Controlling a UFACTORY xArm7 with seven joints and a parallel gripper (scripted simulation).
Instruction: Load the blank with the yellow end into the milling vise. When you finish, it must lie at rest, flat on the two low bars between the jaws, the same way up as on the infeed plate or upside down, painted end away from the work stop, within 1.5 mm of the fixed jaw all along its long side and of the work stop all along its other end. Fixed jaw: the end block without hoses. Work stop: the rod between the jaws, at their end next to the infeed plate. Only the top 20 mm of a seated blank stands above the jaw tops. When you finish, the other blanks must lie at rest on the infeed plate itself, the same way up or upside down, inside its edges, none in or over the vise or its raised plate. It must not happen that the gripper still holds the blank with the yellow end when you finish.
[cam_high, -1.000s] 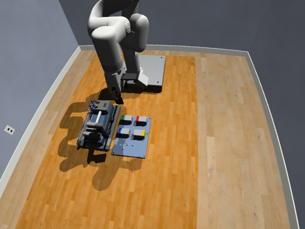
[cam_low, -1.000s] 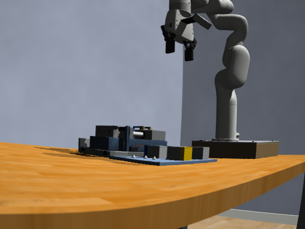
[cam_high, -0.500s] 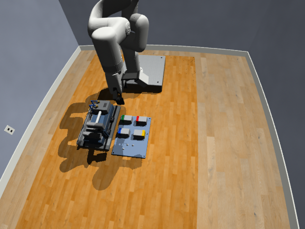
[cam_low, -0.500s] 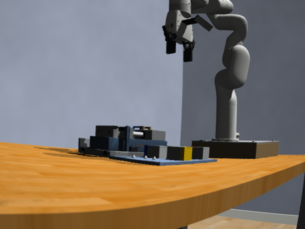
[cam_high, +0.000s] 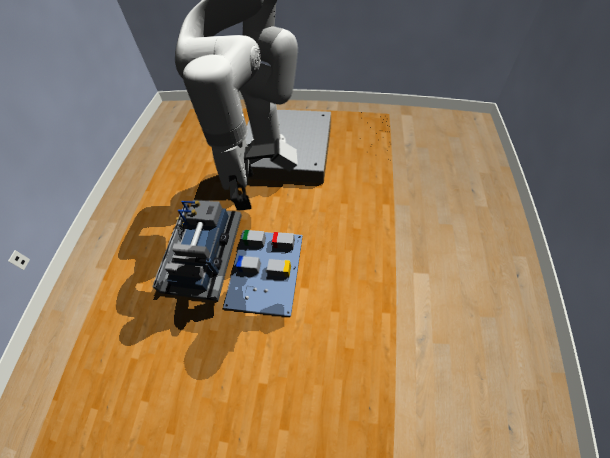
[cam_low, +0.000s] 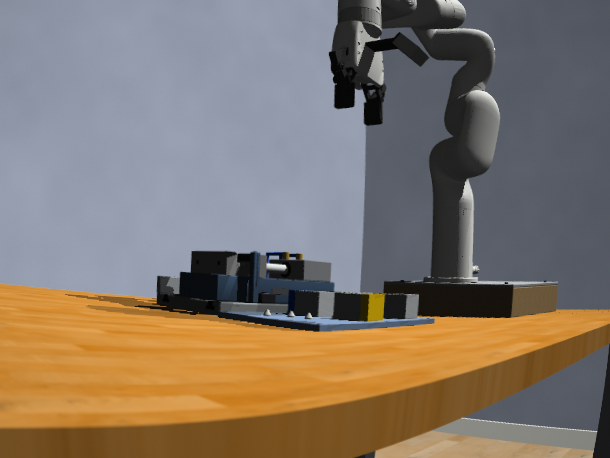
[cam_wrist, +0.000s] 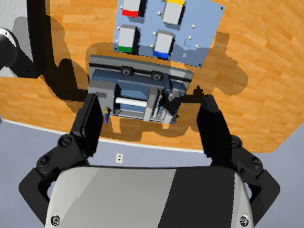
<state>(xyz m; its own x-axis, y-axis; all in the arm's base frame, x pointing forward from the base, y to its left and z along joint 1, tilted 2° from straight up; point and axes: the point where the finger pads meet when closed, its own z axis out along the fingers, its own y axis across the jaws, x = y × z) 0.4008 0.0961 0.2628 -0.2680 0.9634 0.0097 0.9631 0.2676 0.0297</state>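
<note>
My hand is 290 mm above the yellow-ended blank, 50 mm to the right of it and 40 mm short of it. The rest, counted from my hand: blue-ended blank (290 mm below, 40 mm to the right, 40 mm ahead); then red-ended blank (290 mm below, 50 mm behind, 40 mm to the left); then green-ended blank (290 mm below, 50 mm to the right, 50 mm behind).
</note>
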